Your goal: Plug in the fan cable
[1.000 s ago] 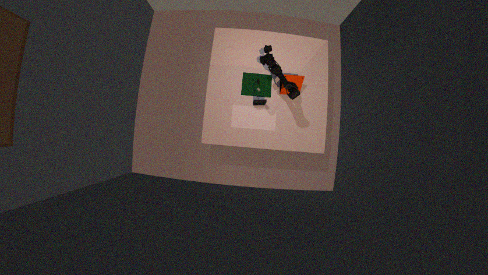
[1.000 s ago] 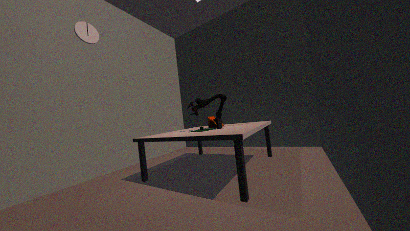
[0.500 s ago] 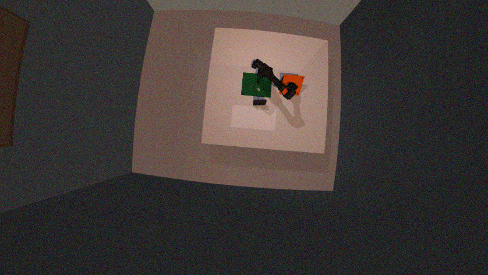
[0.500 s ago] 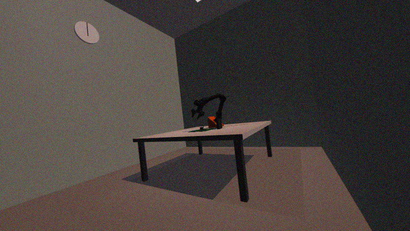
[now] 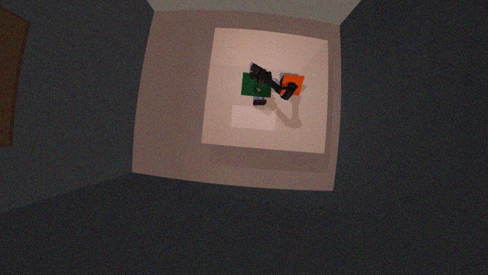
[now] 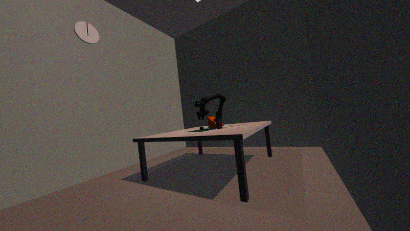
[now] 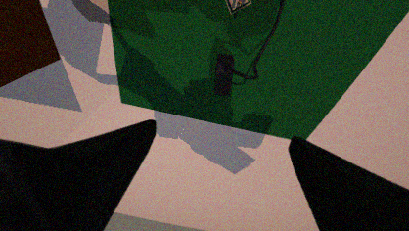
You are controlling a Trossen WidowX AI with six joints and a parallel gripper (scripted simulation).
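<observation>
The dark fan plug is 10 mm to the right of my gripper tip and 100 mm below it. Also, from my gripper tip: fan: 40 mm behind, 220 mm to the left, 70 mm below; green board: 10 mm ahead, 30 mm to the left, 140 mm below; four-pin header: 20 mm behind, 80 mm to the left, 120 mm below.
</observation>
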